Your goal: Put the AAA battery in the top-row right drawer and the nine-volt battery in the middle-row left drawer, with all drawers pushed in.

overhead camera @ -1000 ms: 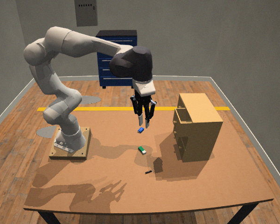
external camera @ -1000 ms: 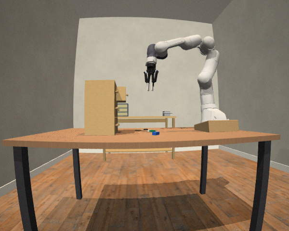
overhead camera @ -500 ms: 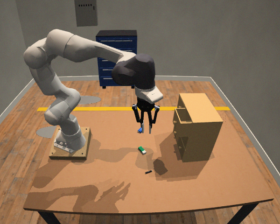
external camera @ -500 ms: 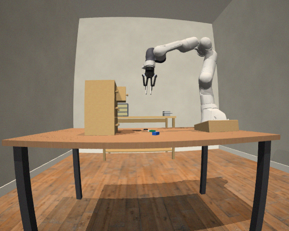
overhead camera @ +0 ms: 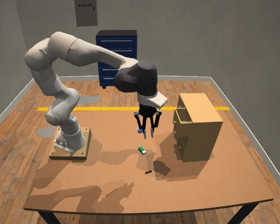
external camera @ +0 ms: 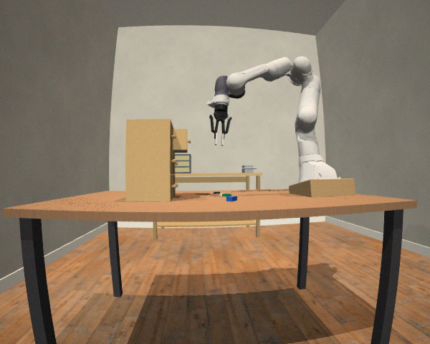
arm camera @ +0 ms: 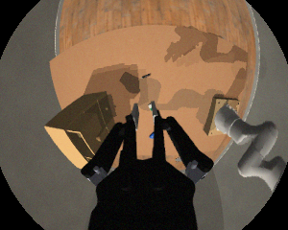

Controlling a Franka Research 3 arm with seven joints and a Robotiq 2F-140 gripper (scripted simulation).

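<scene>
The thin black AAA battery is 300 mm below my hand, 30 mm to the right of it and 20 mm ahead of it. From my hand the other things lie so: green-and-white AAA battery (300 mm below, 140 mm to the left, 40 mm behind); blue nine-volt battery (340 mm to the left, 300 mm below, 80 mm behind).
</scene>
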